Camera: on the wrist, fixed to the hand. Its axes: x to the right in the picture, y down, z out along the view.
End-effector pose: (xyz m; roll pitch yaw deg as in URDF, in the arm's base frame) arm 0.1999 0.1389 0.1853 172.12 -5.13 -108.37
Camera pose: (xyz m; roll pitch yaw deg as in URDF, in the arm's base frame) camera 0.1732 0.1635 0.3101 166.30 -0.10 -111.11
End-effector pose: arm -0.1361 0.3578 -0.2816 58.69 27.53 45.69
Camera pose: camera -0.2366 0.4387 -0.2973 51.12 22.96 41.88
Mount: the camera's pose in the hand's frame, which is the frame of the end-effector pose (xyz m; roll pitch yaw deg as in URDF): -0.0037 0.0500 -0.1199 -6.04 -5.35 2.04
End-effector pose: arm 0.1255 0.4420 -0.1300 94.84 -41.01 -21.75
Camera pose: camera 0.1291 0.5647 -0.0872 93.86 -42.35 -29.21
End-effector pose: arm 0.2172 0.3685 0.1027 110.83 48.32 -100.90
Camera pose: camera 0.2976 0.2875 0.1649 98.49 48.00 -109.47
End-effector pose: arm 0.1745 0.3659 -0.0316 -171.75 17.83 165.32
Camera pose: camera 0.1618 0.4382 0.0757 -178.17 23.41 163.97
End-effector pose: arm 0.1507 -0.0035 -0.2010 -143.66 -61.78 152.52
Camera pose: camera 0.2560 0.0672 -0.1726 -151.97 -56.23 155.27
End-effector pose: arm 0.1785 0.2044 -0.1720 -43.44 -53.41 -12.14
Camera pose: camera 0.2620 0.1393 -0.2474 -56.83 -55.56 -3.00
